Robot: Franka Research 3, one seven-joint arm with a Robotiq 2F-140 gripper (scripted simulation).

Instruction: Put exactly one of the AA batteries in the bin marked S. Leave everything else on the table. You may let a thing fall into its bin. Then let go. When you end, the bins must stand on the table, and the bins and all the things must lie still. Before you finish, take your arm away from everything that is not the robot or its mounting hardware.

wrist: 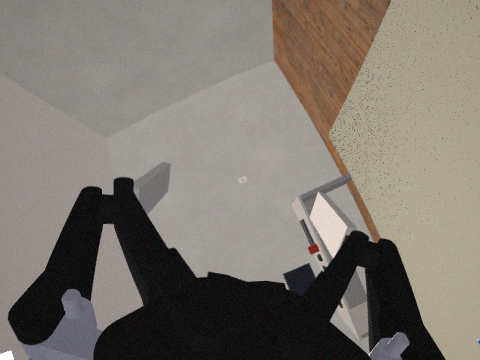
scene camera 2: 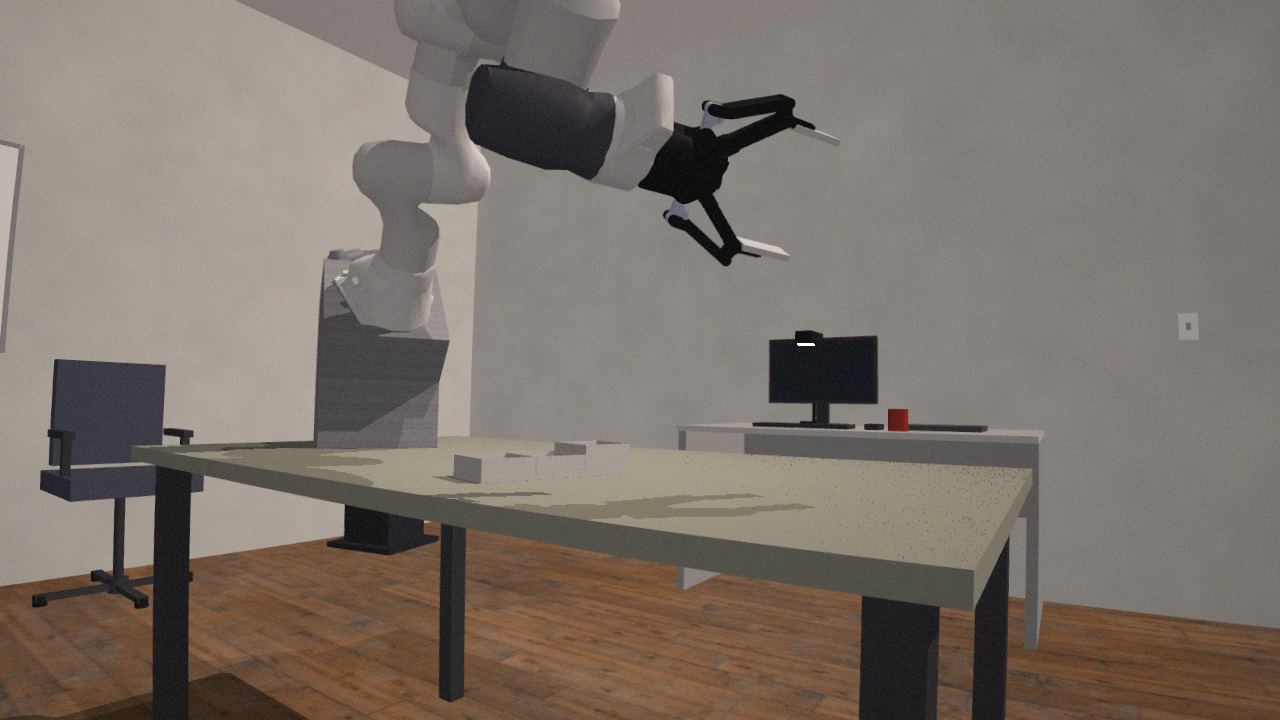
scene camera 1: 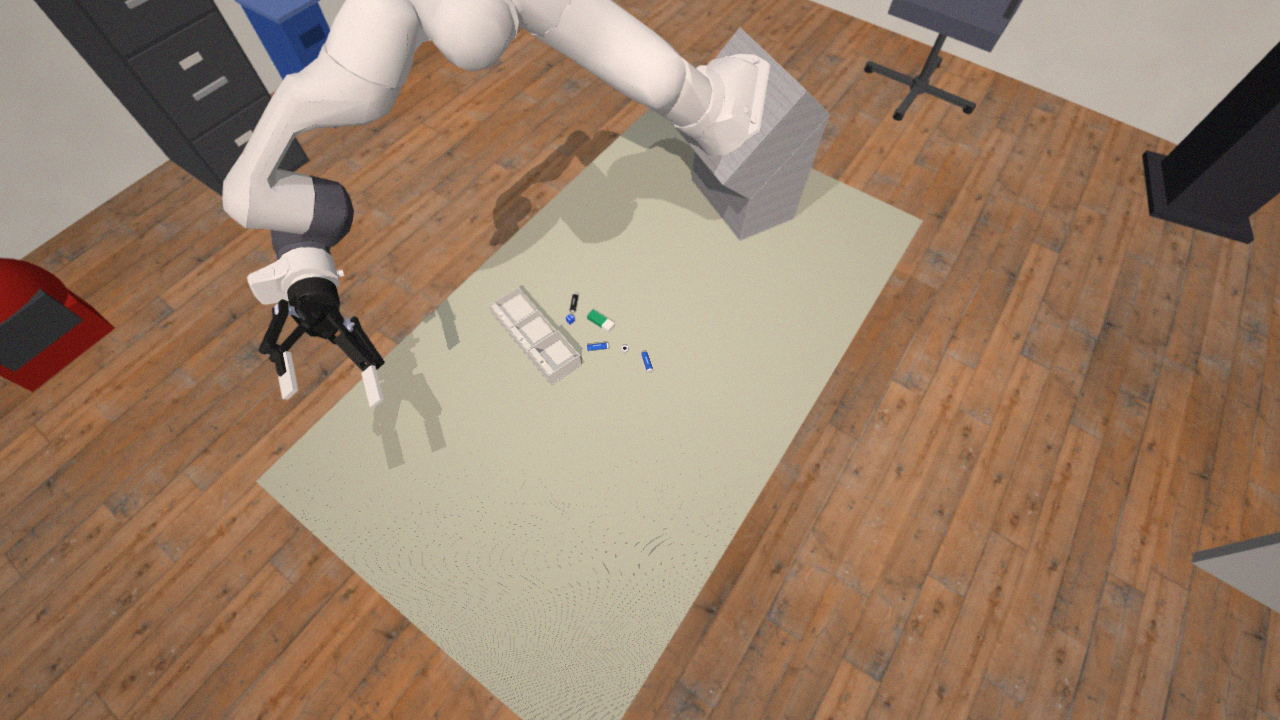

The gripper shows in the wrist view [242, 191], in scene camera 2 and in scene camera 1. One and the same spot on the gripper: [scene camera 1: 283, 360] is [scene camera 2: 795, 117].
